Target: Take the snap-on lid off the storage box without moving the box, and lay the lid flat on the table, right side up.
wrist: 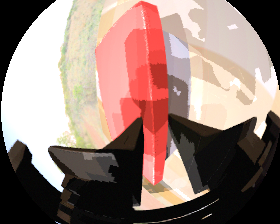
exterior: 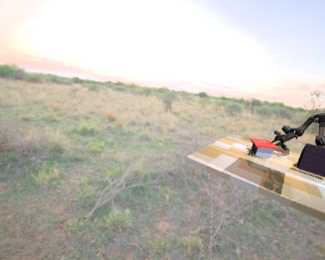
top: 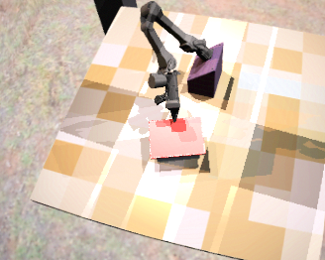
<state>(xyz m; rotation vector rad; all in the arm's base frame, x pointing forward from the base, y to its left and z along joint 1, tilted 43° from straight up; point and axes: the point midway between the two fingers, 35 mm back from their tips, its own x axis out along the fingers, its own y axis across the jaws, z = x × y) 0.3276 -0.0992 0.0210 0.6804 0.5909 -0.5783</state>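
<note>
The lid lies 70 mm ahead of my gripper tip and 20 mm to the left of it. The rest, counted from my gripper tip: grey storage box (70 mm ahead, 60 mm below, 20 mm to the left).
</note>
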